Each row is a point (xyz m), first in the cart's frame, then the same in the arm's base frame.
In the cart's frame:
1: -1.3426 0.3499 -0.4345
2: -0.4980 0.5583 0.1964
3: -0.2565 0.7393 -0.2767
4: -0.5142 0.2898 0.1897
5: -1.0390 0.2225 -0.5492
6: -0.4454 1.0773 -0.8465
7: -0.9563 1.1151 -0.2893
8: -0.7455 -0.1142 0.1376
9: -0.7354 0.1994 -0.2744
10: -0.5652 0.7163 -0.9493
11: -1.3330 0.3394 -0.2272
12: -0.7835 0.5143 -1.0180
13: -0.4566 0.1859 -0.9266
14: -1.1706 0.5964 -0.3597
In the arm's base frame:
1: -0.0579 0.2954 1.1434
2: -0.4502 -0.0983 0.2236
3: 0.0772 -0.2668 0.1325
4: -0.4633 0.1689 0.1951
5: 0.1198 0.3861 0.8575
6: 0.6023 -0.5155 0.5027
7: -0.0596 -0.5298 0.8696
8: -0.4929 0.6063 0.3602
9: -0.0734 0.3363 0.4991
10: 0.6516 -0.1323 0.5800
11: -0.2569 0.2841 1.0844
12: 0.6530 0.1061 0.7708
13: 0.6252 0.3709 0.3807
14: -0.0740 0.0197 1.0031

